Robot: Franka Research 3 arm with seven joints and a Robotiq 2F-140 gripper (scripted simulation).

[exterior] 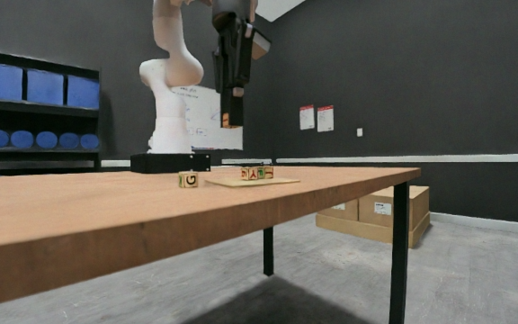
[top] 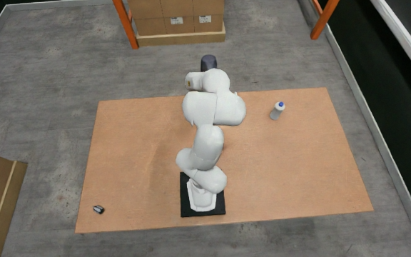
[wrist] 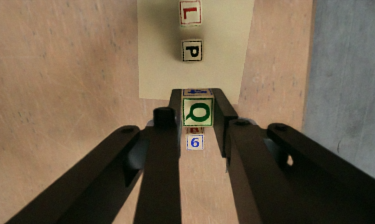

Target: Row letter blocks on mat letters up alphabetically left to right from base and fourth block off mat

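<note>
Right now the pale yellow mat is 40 mm to the left of my hand and 140 mm below it. Round my hand: block: 20 mm below; then white bottle: 50 mm behind, 470 mm to the right, 60 mm below; then black object: 660 mm behind, 690 mm to the left, 120 mm below.
</note>
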